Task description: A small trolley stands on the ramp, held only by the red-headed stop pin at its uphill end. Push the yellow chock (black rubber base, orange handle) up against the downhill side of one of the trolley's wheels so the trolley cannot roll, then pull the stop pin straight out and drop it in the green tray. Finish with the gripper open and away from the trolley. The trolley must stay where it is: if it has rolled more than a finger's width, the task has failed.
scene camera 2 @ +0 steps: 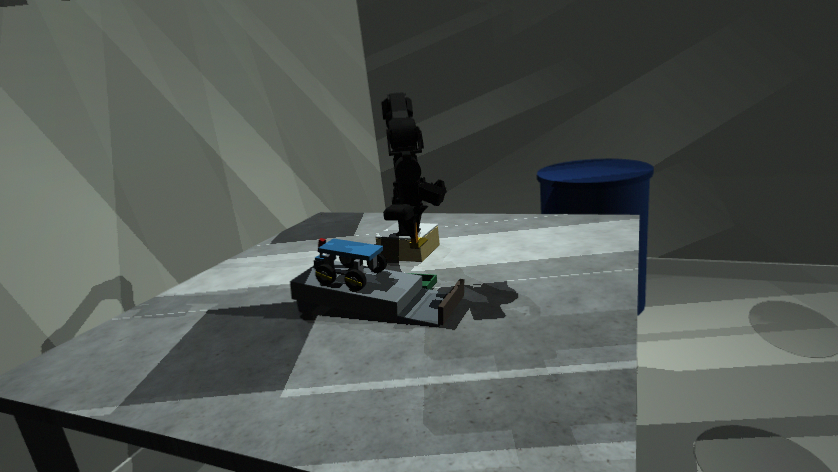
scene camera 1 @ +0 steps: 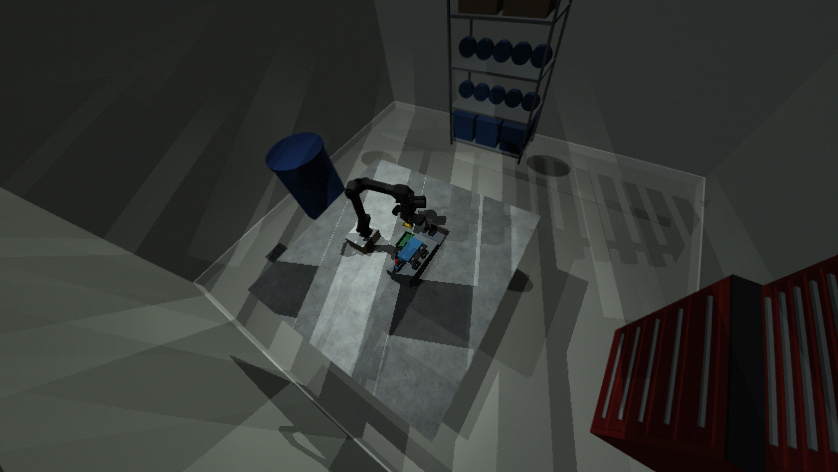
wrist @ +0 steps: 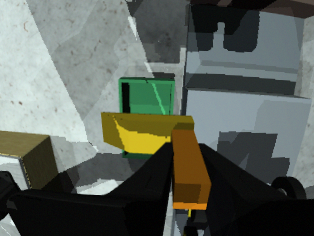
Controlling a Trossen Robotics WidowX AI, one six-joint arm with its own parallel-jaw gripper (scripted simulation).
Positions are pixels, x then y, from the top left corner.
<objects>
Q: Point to a trolley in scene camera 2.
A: At 351,254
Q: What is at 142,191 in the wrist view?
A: The gripper.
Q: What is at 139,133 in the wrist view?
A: A yellow chock.
</objects>
